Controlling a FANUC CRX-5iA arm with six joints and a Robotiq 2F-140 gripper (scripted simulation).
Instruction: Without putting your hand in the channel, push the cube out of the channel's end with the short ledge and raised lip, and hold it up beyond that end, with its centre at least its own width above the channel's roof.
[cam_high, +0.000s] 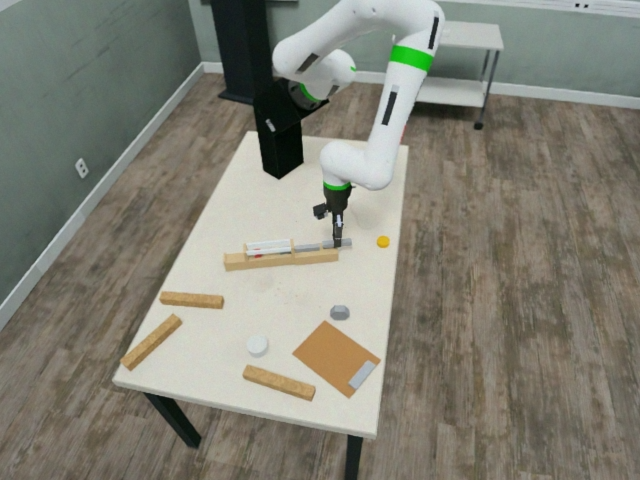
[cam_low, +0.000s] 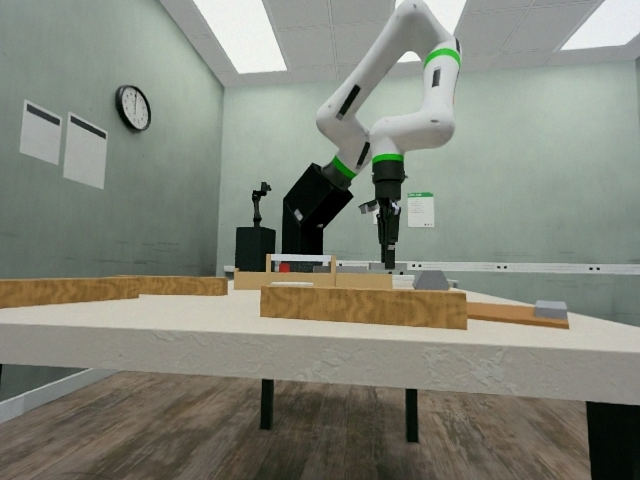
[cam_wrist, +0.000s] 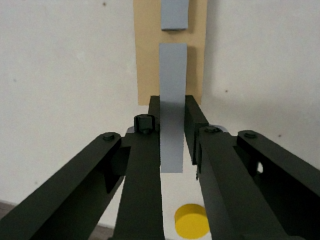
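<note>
My hand is 210 mm to the left of the channel, 140 mm short of it and 40 mm above it. From my hand the other things lie so: yellow disc: 140 mm to the left, 130 mm behind, 80 mm below; then flat grey stick: 30 mm below; then grey hexagonal piece: 250 mm ahead, 130 mm to the left, 60 mm below.
</note>
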